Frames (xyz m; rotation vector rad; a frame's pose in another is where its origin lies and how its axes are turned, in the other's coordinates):
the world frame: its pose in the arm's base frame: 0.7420 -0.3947 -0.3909 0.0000 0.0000 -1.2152
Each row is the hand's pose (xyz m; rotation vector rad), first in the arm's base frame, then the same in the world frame.
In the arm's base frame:
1: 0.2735 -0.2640 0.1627 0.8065 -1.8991 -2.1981
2: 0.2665 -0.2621 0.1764 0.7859 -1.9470 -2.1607
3: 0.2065 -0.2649 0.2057 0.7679 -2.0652 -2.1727
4: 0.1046 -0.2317 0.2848 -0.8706 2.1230 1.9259
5: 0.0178 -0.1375 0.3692 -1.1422 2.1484 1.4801
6: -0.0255 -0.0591 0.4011 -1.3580 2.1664 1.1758
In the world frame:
1: -0.2856 -0.3937 0.5536 1.4183 -0.8924 -1.3769
2: -0.2898 -0.3996 0.5673 1.4314 -0.9369 -1.3551
3: -0.3081 -0.4568 0.5966 1.4652 -1.0180 -1.4107
4: -0.3747 -0.5408 0.6757 1.6975 -1.0977 -1.5032
5: -0.4932 -0.5893 0.7601 2.1320 -1.0952 -1.4339
6: -0.5818 -0.6026 0.7920 2.4350 -1.0389 -1.2743

